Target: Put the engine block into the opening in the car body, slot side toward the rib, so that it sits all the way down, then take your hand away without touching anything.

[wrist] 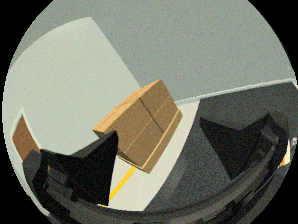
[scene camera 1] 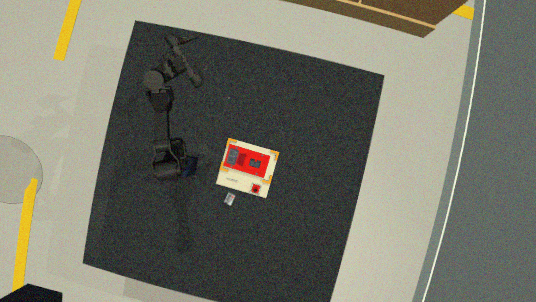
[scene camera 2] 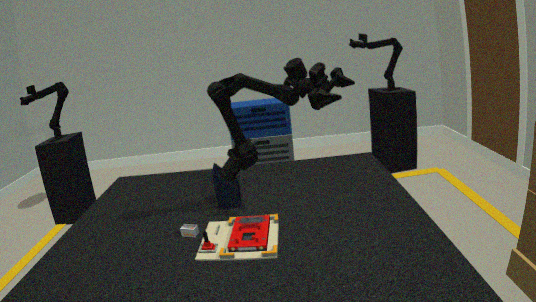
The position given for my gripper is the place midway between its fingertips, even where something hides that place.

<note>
My gripper (scene camera 2: 348, 89) is open, with nothing in its grasp. I also see a red car body (scene camera 2: 250, 233).
The red car body is seen too in scene camera 1 (scene camera 1: 245, 160). My gripper shows as well in the wrist view (wrist: 160, 128).
</note>
